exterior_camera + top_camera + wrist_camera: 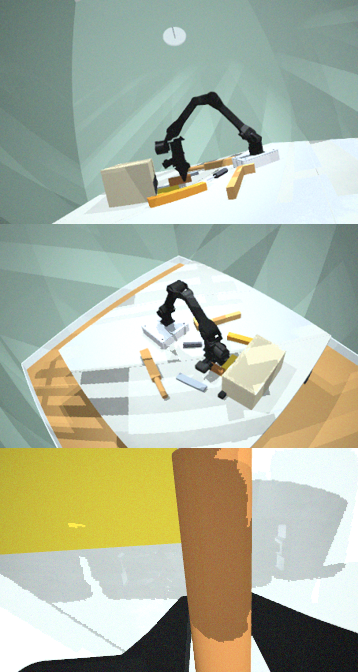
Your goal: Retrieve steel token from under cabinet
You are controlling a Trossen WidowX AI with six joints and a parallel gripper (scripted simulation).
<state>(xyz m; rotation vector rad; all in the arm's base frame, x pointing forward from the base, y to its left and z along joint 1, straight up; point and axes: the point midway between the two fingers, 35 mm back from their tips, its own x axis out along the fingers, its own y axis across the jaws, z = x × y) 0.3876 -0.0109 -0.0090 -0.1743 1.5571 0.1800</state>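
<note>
The grey flat bar is 130 mm to the right of my gripper tip. Round my gripper tip: orange paddle 140 mm behind, 250 mm to the right, 10 mm above; then orange bar 250 mm to the left, 10 mm above.
</note>
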